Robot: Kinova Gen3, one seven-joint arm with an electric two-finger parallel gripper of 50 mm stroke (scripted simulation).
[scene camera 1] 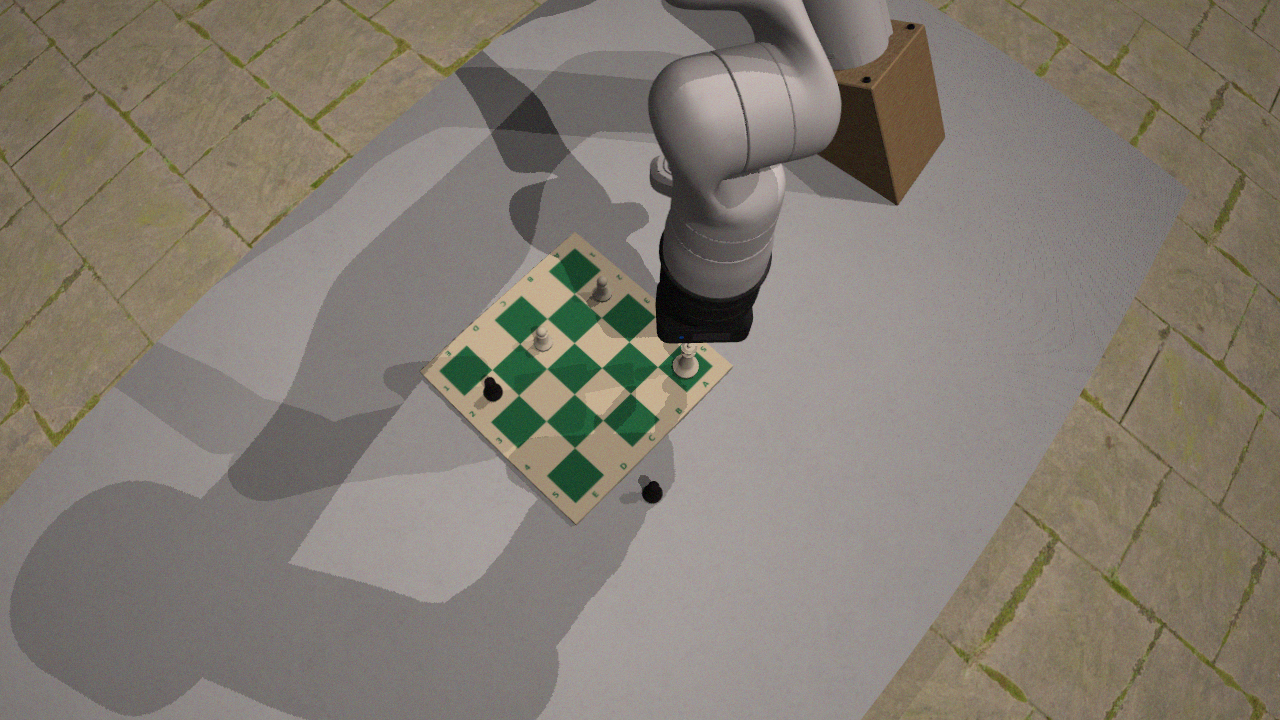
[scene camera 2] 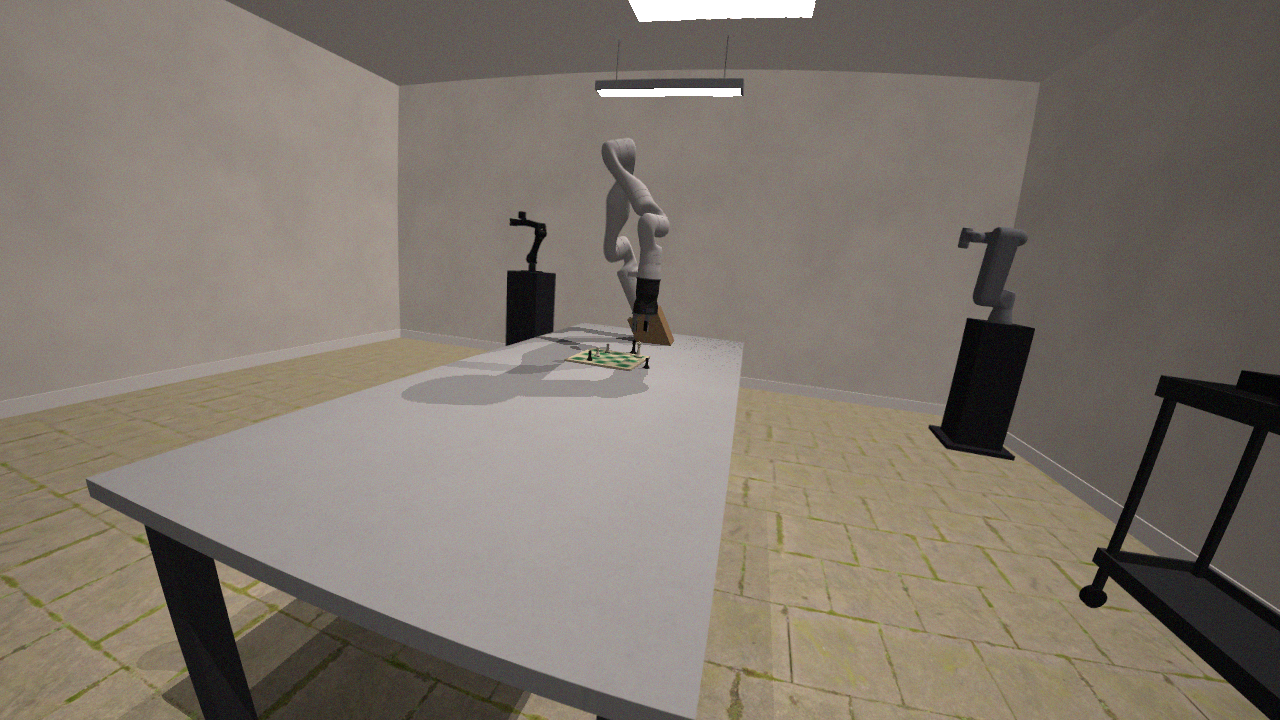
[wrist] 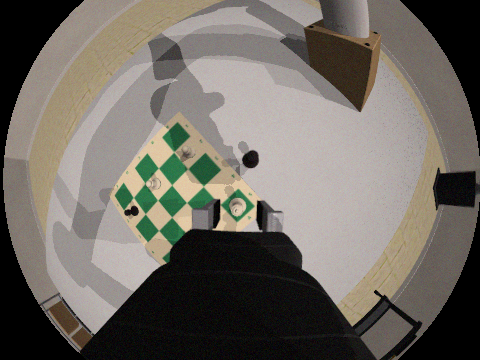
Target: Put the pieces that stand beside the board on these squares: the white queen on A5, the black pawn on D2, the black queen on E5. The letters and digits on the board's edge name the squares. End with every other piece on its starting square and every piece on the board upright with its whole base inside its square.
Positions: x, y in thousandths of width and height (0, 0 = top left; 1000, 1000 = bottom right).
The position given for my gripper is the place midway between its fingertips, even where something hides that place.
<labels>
My gripper shows in scene camera 1 (543, 447), in scene camera 2 (500, 460) and in the wrist view (497, 585). A chessboard shows in scene camera 1 (449, 584), in scene camera 2 (482, 501) and in the wrist view (345, 596).
</labels>
